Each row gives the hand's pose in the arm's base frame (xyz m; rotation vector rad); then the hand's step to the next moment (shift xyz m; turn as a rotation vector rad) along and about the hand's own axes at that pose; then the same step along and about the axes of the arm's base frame.
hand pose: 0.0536 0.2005 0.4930 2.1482 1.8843 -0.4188
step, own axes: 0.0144 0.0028 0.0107 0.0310 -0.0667 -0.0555
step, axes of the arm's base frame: 0.0040 0.0089 -0.0153 -0.0597 0.0579 0.0397
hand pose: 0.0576 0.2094 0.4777 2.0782 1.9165 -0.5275
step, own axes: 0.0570 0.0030 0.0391 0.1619 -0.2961 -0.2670
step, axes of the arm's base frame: 0.0031 0.0341 -0.0601 -0.2617 0.2875 0.1844
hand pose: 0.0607 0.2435 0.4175 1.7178 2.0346 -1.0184
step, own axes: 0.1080 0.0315 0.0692 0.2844 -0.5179 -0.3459
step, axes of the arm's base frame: -0.0120 0.0346 -0.1269 -0.4844 0.4224 0.2360
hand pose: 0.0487 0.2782 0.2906 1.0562 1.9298 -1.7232
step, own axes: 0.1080 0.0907 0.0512 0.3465 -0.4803 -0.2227
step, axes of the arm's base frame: -0.0178 -0.0182 -0.1479 -0.5254 0.3227 0.1421
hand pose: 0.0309 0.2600 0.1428 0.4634 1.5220 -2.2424
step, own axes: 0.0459 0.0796 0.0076 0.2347 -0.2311 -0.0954
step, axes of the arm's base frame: -0.0012 -0.0398 -0.0832 -0.3125 0.1353 0.0402
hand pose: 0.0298 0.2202 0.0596 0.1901 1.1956 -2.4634
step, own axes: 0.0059 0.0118 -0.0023 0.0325 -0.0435 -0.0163
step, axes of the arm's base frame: -0.0007 -0.0065 -0.0117 -0.0481 0.0276 0.0120
